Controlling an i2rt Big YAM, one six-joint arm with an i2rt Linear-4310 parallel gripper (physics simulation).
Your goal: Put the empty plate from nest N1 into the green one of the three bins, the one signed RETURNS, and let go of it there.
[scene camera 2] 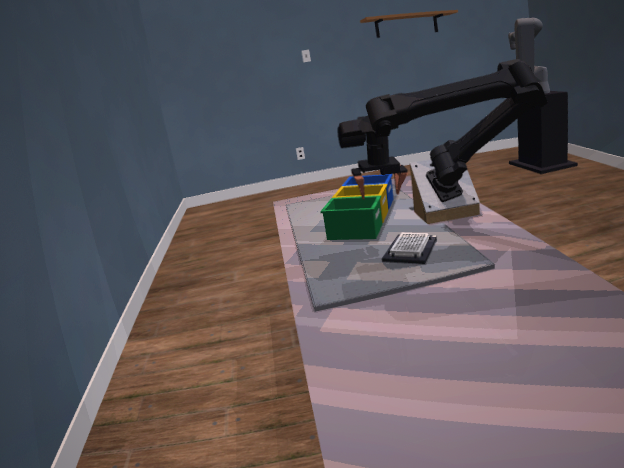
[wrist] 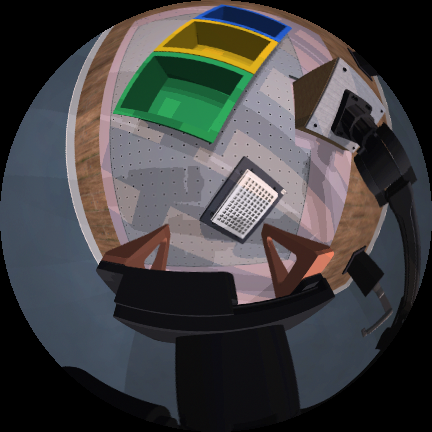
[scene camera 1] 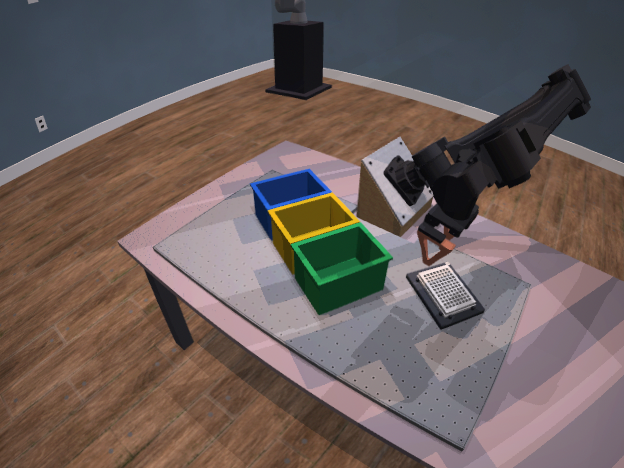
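Where they show: gripper, fingertip midpoint: (scene camera 2: 380,196) (wrist: 216,228) (scene camera 1: 437,250); arm's base, origin of the base link: (scene camera 2: 443,184) (wrist: 350,115) (scene camera 1: 402,181).
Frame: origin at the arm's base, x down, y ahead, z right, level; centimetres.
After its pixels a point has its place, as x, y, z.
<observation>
The white plate (scene camera 1: 447,289) @(7.2, 24.3, -22.1) (scene camera 2: 410,243) @(6.9, 24.3, -22.9) (wrist: 245,205) @(7.1, 23.9, -21.5), with a grid of small wells, lies flat on the dark nest (scene camera 1: 427,298) @(8.3, 28.0, -18.8) (scene camera 2: 403,258) @(8.3, 28.8, -27.8) (wrist: 229,187) @(8.4, 26.8, -17.8). My gripper (scene camera 1: 437,254) @(-6.8, 29.9, -17.9) (scene camera 2: 380,194) @(-6.8, 29.9, -17.9) (wrist: 216,228) @(-6.8, 29.9, -17.9) is open and empty. It points down, raised well above the board and apart from the plate; in the wrist view the plate shows beyond the fingertips, nearer the right finger. The green bin (scene camera 1: 352,284) @(3.6, 36.8, -4.3) (scene camera 2: 352,224) @(4.4, 35.5, -5.2) (wrist: 200,110) @(8.9, 30.8, -1.6) stands upright beside the nest, with no plate showing inside. Its sign is too small to read.
The yellow bin (scene camera 1: 315,219) @(5.4, 20.9, 14.4) (wrist: 220,45) @(7.5, 25.1, 16.9) and then the blue bin (scene camera 1: 292,188) @(3.8, 14.5, 25.7) (wrist: 245,21) stand in a row behind the green one. The slanted arm mount (scene camera 1: 378,201) @(2.6, 8.8, 2.9) (scene camera 2: 446,214) @(8.5, 2.8, -5.7) (wrist: 320,95) @(0.5, 9.1, 1.4) stands beside the perforated board (scene camera 1: 216,261) @(9.7, 42.8, 28.6) (scene camera 2: 327,297) @(9.5, 52.2, -35.0) (wrist: 145,155) @(9.5, 43.3, -8.7).
</observation>
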